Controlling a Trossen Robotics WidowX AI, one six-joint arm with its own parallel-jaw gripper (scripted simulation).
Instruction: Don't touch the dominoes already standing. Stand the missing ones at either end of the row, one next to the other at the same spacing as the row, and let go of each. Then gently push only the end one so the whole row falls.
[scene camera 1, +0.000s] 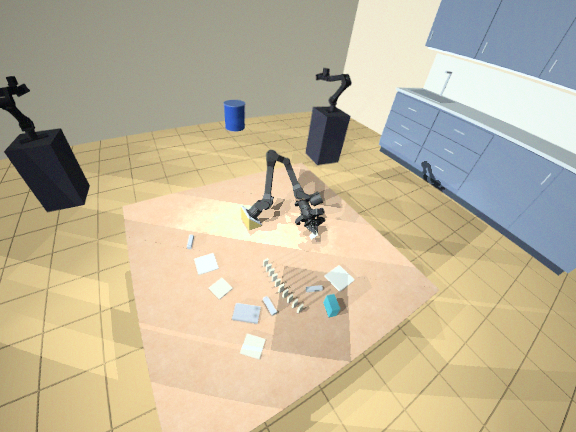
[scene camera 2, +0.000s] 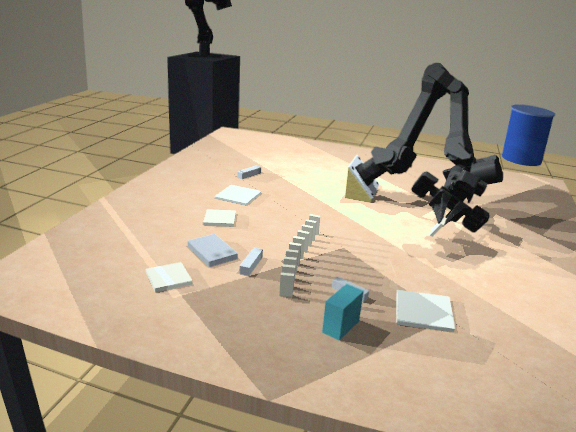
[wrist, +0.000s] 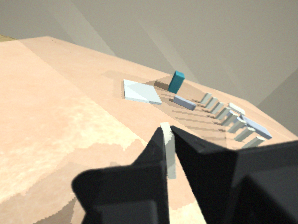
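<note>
A pale domino is held in the gripper (scene camera 2: 441, 224) (wrist: 165, 130), which the wrist view shows along with scene camera 2. The scene also contains a grey tile (scene camera 2: 419, 310) and a teal block (scene camera 2: 342, 311).
</note>
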